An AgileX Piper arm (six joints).
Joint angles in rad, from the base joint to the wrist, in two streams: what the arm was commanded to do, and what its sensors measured. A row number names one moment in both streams.
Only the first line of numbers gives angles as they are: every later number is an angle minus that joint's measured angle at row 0.
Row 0, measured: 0.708, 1.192, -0.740, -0.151, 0.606, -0.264
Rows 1 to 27, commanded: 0.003, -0.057, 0.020, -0.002, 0.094, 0.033; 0.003, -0.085, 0.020, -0.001, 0.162, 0.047; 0.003, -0.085, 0.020, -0.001, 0.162, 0.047; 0.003, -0.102, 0.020, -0.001, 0.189, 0.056; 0.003, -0.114, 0.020, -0.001, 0.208, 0.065; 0.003, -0.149, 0.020, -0.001, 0.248, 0.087; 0.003, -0.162, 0.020, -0.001, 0.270, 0.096; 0.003, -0.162, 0.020, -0.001, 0.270, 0.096; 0.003, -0.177, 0.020, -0.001, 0.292, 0.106; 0.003, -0.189, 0.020, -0.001, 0.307, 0.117; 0.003, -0.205, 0.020, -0.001, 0.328, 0.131; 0.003, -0.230, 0.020, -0.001, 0.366, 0.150; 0.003, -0.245, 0.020, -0.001, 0.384, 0.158; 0.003, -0.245, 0.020, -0.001, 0.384, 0.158; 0.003, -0.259, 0.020, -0.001, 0.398, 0.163; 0.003, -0.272, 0.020, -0.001, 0.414, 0.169; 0.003, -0.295, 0.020, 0.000, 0.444, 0.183; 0.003, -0.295, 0.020, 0.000, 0.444, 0.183; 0.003, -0.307, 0.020, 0.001, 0.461, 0.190; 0.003, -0.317, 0.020, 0.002, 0.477, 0.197; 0.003, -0.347, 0.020, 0.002, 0.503, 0.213; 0.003, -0.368, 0.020, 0.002, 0.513, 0.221; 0.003, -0.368, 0.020, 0.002, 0.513, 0.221; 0.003, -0.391, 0.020, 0.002, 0.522, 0.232; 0.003, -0.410, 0.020, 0.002, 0.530, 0.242; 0.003, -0.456, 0.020, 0.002, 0.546, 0.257; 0.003, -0.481, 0.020, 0.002, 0.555, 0.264
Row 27, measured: 0.000, -0.420, 0.014, 0.002, 0.524, 0.235
